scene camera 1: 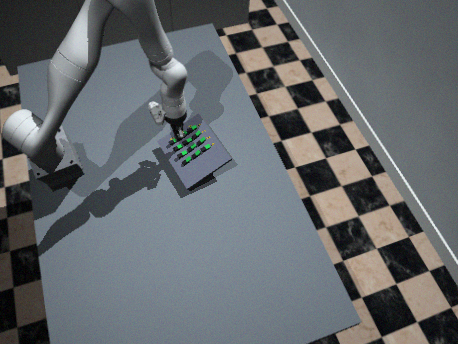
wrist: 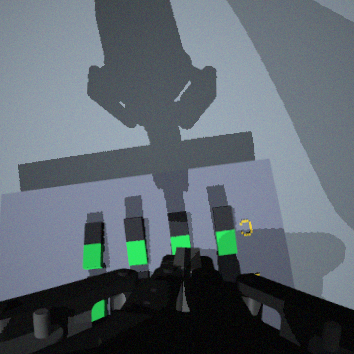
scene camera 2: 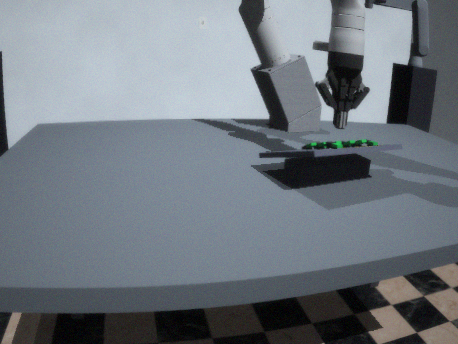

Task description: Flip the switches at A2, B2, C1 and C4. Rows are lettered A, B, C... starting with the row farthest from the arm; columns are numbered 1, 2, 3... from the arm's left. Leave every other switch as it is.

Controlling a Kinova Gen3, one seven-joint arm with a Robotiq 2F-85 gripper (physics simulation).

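A flat purple-grey panel (scene camera 1: 196, 173) (scene camera 2: 392, 147) (wrist: 40, 200) carries black-and-green switches in four columns of three. In the wrist view, C1 (wrist: 224, 230) is rightmost beside a yellow letter, then C2 (wrist: 180, 243), C3 (wrist: 135, 242) and C4 (wrist: 93, 245). All four show green on the half nearer the gripper. A2 and B2 are hidden there behind the fingers. Switch positions are too small to tell in the scene views. My gripper (scene camera 1: 180, 136) (scene camera 2: 340, 126) (wrist: 186, 262) is shut and empty, pointing down a little above the panel, with its tips just beyond C2 in the wrist view.
The panel stands raised on a dark block (scene camera 2: 327, 171) on the grey table (scene camera 1: 200, 260) (scene camera 2: 125, 215). The arm's base (scene camera 1: 62, 155) (scene camera 2: 295, 95) is beside the panel. Shadows of the arm and gripper fall across table and panel.
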